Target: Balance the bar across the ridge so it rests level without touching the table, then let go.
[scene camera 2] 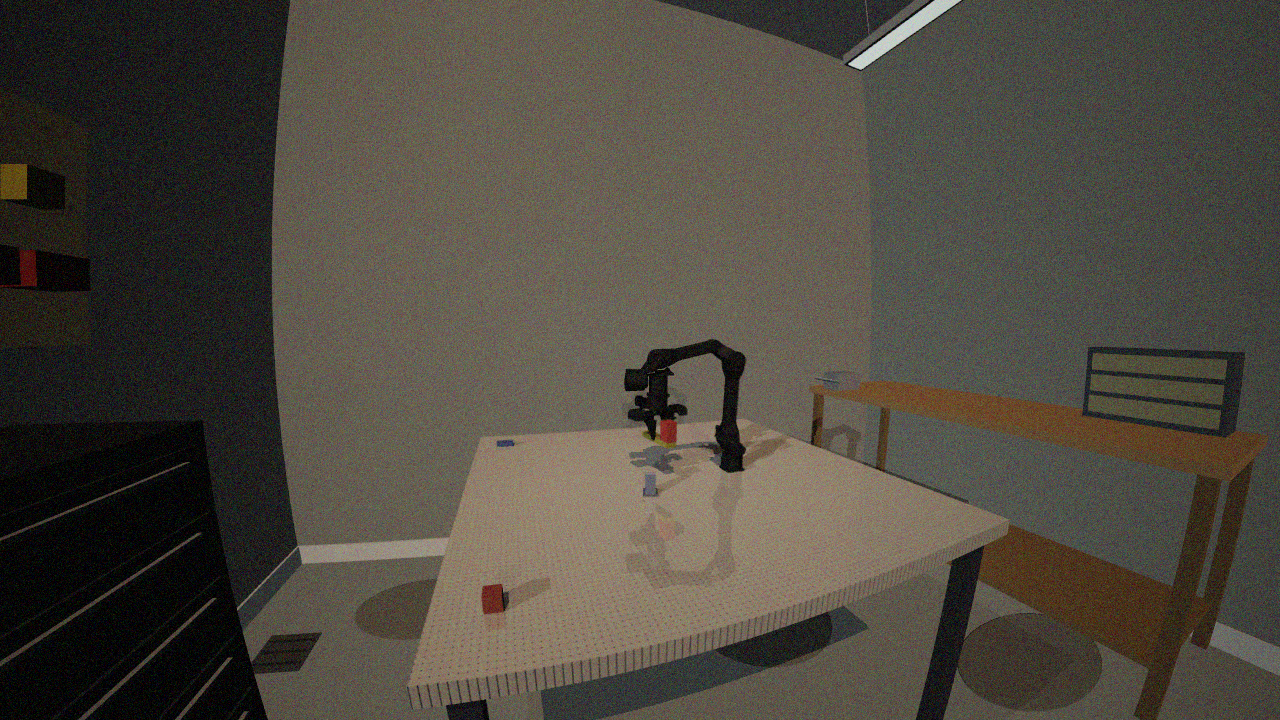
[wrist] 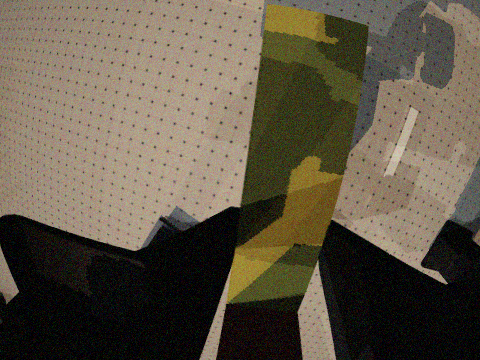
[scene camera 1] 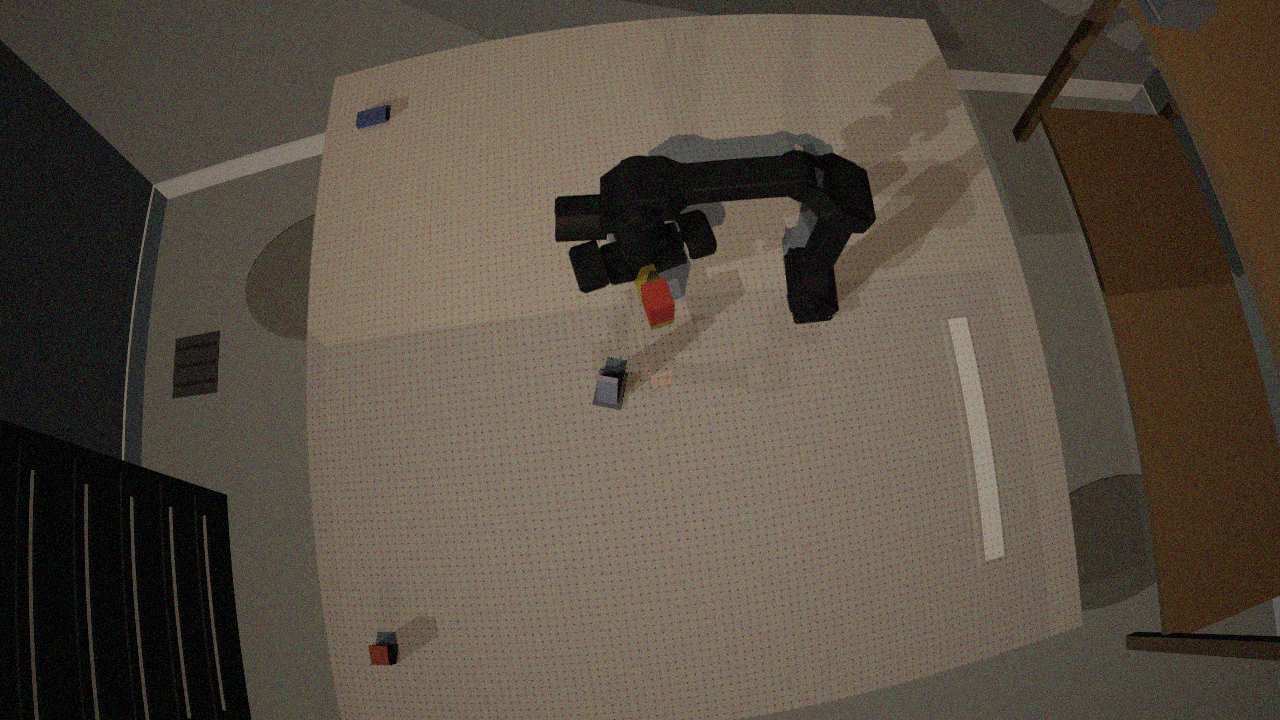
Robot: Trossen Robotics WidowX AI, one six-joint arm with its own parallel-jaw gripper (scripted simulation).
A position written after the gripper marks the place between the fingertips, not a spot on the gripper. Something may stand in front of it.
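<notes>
A bar (scene camera 1: 658, 303) (wrist: 311, 69) is held by the gripper (scene camera 1: 644, 274) (scene camera 2: 658, 439) (wrist: 280, 224).
</notes>
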